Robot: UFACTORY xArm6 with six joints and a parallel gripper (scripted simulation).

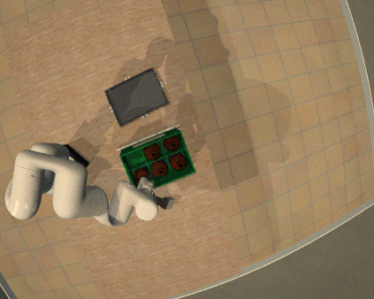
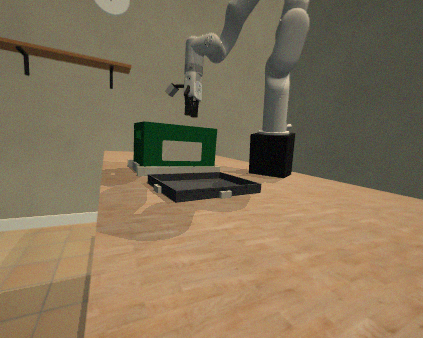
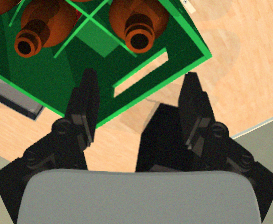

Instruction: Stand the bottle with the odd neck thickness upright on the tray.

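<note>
Right now the brown bottle is 150 mm below my hand, 90 mm ahead of it and 80 mm to the left of it. The rest, counted from my hand: tray (330 mm to the left, 230 mm below, 130 mm ahead); green crate (160 mm below, 90 mm ahead, 40 mm to the left).
</note>
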